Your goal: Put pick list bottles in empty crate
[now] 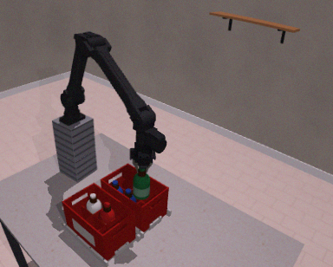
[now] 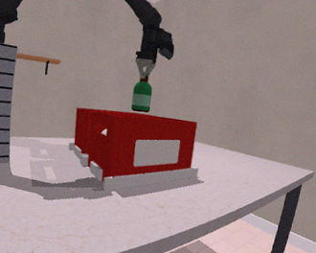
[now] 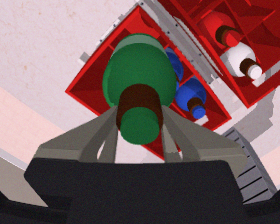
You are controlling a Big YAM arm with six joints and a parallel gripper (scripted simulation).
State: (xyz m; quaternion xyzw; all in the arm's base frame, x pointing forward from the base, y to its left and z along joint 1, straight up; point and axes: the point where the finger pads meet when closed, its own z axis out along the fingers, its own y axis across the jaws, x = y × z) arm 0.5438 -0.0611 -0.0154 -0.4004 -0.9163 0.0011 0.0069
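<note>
The green-label bottle lies 6 cm below my hand. The rest, counted from my hand: blue bottle: 24 cm below, 17 cm behind; white-label bottle: 24 cm below, 18 cm behind, 13 cm to the right; red-label bottle: 24 cm below, 13 cm to the right, 9 cm behind.
</note>
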